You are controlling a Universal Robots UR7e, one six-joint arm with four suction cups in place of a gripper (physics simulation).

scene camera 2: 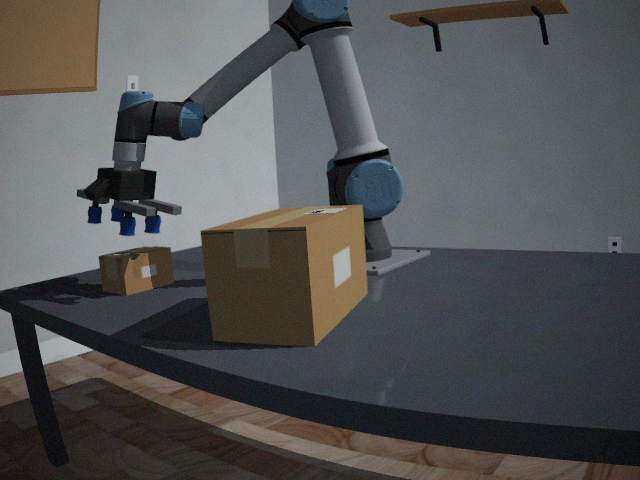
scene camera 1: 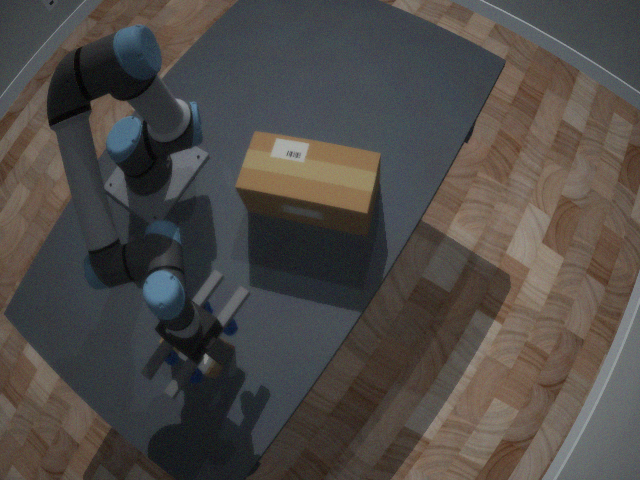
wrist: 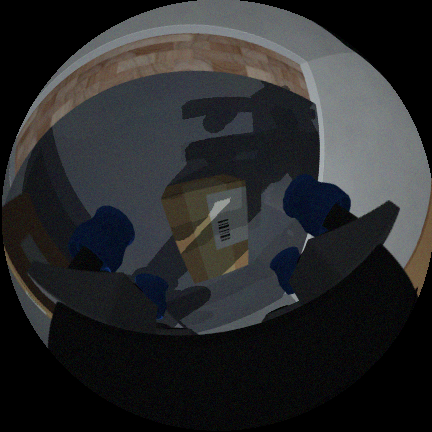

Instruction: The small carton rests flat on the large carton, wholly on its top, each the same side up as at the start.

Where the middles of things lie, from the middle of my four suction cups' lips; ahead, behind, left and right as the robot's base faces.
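Scene:
My suction cup: 11 cm above the small carton (scene camera 2: 127, 272), 2 cm to the left of it, 4 cm past it. Large carton (scene camera 2: 288, 276), from my suction cup: 7 cm below, 5 cm behind, 45 cm to the left.

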